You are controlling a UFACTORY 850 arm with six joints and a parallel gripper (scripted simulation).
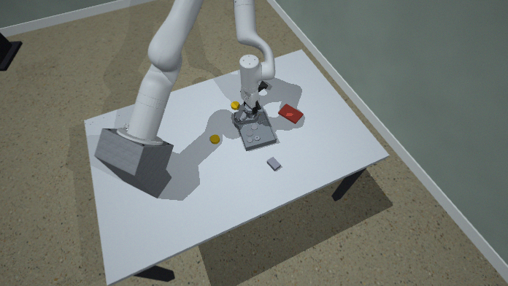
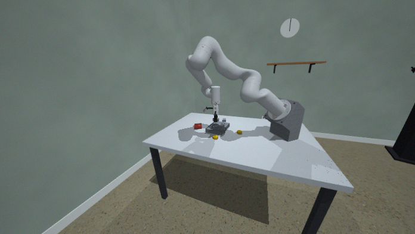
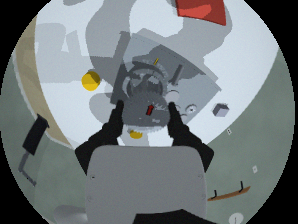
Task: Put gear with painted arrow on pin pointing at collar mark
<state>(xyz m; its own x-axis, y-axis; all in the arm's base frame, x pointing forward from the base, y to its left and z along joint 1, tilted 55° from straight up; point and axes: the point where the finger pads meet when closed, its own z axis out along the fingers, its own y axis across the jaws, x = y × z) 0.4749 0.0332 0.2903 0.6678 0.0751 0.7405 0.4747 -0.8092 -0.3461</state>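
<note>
The grey gear lies right at my hand. Round my hand: red block: 23 cm ahead, 12 cm below, 3 cm to the left; small grey block: 28 cm to the right, 12 cm below, 10 cm ahead.
</note>
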